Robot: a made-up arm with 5 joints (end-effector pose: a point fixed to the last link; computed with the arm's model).
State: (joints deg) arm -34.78 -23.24 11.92 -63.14 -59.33
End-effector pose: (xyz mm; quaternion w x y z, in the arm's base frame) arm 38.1 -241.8 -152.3 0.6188 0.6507 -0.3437 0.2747
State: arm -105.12 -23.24 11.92 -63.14 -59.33
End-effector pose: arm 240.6 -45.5 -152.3 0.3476 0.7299 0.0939 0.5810
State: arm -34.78 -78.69 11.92 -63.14 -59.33
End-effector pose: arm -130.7 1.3 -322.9 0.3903 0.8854 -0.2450 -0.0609
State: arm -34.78 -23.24 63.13 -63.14 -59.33
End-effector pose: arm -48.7 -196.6 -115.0 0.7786 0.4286 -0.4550 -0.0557
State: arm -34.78 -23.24 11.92 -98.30 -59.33
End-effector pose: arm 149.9 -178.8 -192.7 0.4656 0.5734 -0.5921 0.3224
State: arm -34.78 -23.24 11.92 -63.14 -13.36
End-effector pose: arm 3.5 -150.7 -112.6 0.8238 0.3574 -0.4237 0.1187
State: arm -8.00 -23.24 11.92 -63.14 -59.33
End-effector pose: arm -74.9 -233.1 -152.3 0.6656 0.5535 -0.4851 0.1239
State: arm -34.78 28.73 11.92 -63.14 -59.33
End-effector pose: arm 58.3 -270.9 167.6 0.7045 0.2936 -0.3648 0.5332
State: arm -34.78 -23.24 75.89 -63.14 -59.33
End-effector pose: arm -60.3 -174.8 -104.5 0.7952 0.3580 -0.4693 -0.1389
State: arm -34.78 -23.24 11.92 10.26 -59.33
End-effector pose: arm 3.7 -361.7 83.0 0.7421 0.6147 0.2476 0.1005
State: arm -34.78 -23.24 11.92 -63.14 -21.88
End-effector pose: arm 5.1 -170.2 -116.6 0.7950 0.4176 -0.4137 0.1498
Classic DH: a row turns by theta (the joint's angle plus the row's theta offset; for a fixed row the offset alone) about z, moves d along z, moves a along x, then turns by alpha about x. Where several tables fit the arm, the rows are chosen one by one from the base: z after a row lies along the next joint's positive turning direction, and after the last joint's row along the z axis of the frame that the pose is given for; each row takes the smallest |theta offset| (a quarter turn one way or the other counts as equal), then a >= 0, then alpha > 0; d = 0 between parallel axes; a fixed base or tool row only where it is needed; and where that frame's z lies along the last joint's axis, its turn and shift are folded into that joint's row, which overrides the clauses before.
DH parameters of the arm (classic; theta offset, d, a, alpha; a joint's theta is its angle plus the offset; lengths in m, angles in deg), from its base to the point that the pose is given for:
base (fixed): 0 0 0 180
joint 1: -90 -0.044 0.09 90
joint 2: 0 0.031 -0.268 -90
joint 3: 90 -0.132 0.062 90
joint 4: 90 -0.058 0.107 -90
joint 5: -90 0.222 0.082 90
tool (fixed): -90 0.107 0 0

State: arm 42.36 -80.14 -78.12 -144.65 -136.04
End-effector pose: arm 153.3 -160.4 64.8 0.4141 0.1686 0.5394 -0.7136
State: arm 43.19 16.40 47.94 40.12 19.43
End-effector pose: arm -35.0 75.0 321.6 0.6619 -0.0032 0.3491 -0.6634
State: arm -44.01 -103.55 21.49 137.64 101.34
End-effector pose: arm 230.7 -152.6 -321.2 0.0147 -0.2168 0.0544 -0.9746
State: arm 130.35 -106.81 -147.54 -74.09 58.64
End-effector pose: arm 322.4 -49.3 -180.2 0.0771 0.4494 0.8900 0.0000
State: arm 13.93 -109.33 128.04 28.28 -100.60
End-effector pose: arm -93.6 -63.0 -54.9 0.4239 -0.3720 -0.1289 0.8157
